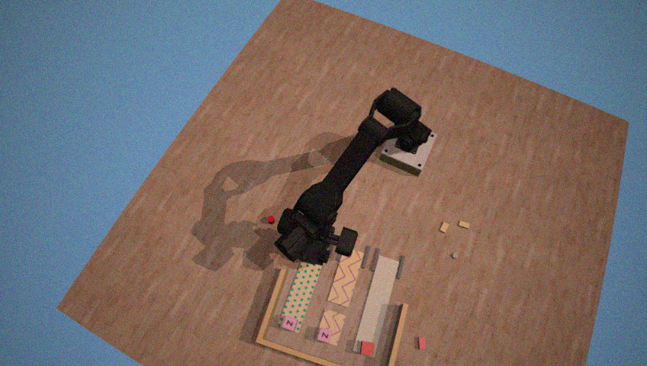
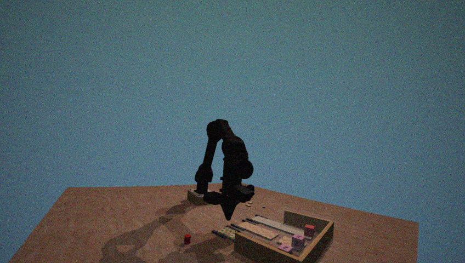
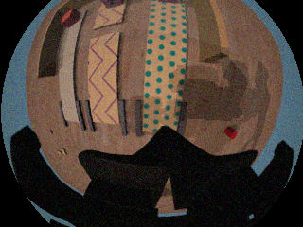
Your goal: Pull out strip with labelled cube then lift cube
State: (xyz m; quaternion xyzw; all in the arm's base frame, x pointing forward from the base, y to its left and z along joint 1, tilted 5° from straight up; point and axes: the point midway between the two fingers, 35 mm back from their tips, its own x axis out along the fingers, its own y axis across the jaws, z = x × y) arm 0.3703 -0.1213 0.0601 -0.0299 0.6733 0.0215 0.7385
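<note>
Right now my gripper tip is 140 mm to the left of the red cylinder, 40 mm above it and 10 mm past it.
</note>
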